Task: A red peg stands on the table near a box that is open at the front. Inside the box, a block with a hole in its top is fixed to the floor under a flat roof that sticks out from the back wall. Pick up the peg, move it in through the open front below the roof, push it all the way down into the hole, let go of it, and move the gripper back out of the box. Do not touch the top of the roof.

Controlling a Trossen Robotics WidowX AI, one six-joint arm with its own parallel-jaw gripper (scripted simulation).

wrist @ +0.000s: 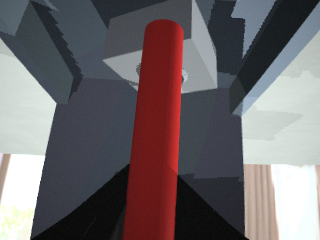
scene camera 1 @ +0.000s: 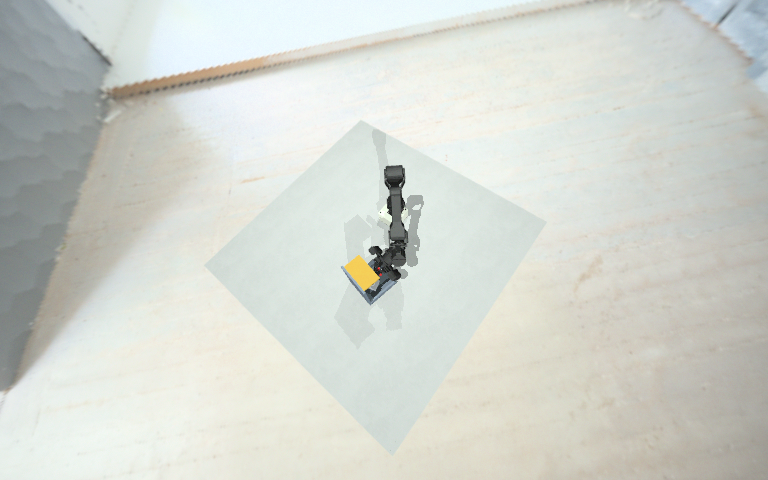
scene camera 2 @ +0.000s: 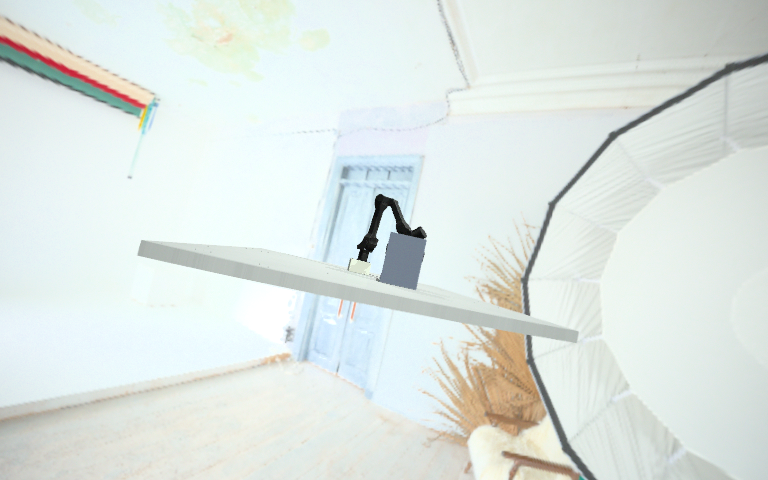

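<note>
There's a dark box wall that I can see here, and there's a red peg too. My gripper holds the red peg.
</note>
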